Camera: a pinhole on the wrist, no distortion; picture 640 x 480 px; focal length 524.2 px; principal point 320.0 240.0 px. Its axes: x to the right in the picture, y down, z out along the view. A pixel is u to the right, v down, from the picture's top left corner.
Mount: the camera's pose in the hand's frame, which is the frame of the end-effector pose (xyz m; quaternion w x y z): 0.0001 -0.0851 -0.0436 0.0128 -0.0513 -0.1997 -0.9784
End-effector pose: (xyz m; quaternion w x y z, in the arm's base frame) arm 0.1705 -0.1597 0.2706 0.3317 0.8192 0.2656 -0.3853
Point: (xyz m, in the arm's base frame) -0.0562 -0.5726 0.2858
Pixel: 611 221
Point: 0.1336 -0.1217 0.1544
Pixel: outside the picture
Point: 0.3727 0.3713 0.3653
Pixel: behind the camera
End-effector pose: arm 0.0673 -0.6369 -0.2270 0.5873 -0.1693 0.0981 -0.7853
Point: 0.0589 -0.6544 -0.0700
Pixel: 255 379
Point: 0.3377 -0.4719 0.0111
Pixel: 619 186
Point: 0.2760 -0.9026 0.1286
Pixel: 108 218
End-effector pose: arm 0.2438 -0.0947 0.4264 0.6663 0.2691 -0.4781 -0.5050
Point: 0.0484 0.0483 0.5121
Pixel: 567 215
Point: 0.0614 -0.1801 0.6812
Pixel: 127 163
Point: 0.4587 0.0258 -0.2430
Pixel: behind the camera
